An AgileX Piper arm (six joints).
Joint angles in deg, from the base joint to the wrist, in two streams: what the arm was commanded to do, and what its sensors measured. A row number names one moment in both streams.
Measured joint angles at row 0:
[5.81 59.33 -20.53 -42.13 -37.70 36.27]
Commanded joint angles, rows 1 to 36:
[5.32 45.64 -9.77 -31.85 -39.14 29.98]
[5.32 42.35 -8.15 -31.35 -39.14 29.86]
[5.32 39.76 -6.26 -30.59 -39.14 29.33]
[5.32 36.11 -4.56 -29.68 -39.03 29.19]
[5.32 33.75 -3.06 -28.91 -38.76 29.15]
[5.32 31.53 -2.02 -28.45 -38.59 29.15]
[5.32 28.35 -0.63 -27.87 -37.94 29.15]
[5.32 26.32 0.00 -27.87 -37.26 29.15]
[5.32 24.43 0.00 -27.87 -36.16 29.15]
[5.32 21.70 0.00 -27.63 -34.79 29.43]
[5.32 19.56 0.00 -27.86 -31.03 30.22]
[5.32 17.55 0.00 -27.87 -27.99 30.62]
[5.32 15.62 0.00 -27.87 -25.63 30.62]
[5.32 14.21 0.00 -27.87 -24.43 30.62]
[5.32 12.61 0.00 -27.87 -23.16 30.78]
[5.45 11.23 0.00 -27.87 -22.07 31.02]
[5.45 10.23 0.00 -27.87 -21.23 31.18]
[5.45 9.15 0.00 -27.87 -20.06 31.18]
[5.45 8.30 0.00 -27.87 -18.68 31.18]
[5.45 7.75 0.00 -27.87 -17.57 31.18]
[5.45 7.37 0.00 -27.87 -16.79 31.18]
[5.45 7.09 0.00 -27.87 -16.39 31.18]
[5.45 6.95 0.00 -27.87 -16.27 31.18]
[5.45 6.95 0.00 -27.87 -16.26 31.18]
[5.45 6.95 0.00 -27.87 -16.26 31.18]
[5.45 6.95 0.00 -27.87 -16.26 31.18]
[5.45 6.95 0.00 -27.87 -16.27 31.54]
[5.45 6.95 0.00 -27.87 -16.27 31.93]
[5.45 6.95 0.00 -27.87 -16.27 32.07]
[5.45 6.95 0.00 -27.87 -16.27 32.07]
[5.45 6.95 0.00 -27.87 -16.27 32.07]
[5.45 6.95 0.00 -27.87 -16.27 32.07]
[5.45 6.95 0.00 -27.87 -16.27 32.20]
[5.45 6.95 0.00 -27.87 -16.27 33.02]
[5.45 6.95 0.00 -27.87 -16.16 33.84]
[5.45 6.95 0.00 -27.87 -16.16 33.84]
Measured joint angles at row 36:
[5.81 7.16 -0.25 -28.31 -16.72 32.08]
